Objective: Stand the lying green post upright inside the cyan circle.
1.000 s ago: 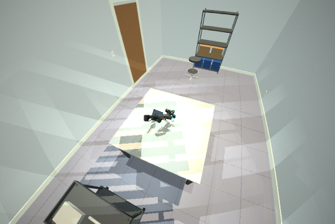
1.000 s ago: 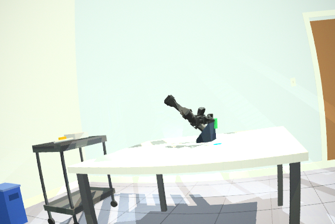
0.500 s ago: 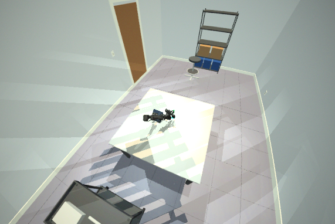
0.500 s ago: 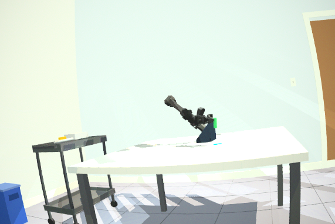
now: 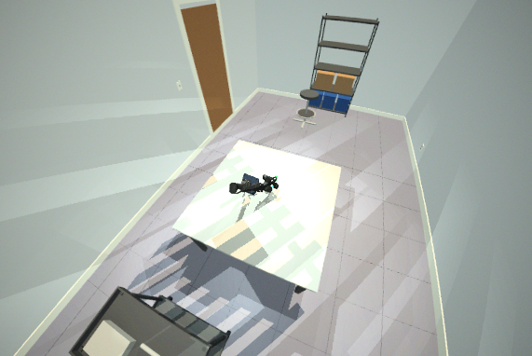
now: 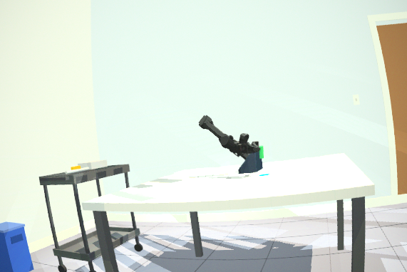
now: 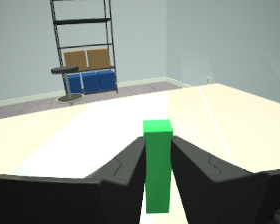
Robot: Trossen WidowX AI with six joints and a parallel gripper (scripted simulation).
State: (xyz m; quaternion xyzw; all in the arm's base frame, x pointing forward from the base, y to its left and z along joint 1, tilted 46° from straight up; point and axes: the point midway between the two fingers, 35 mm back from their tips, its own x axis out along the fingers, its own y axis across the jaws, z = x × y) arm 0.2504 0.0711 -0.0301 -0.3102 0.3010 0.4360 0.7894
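Now: the cyan circle 150 mm below my gripper tip. The rest, counted from my gripper tip: green post (20 mm below).
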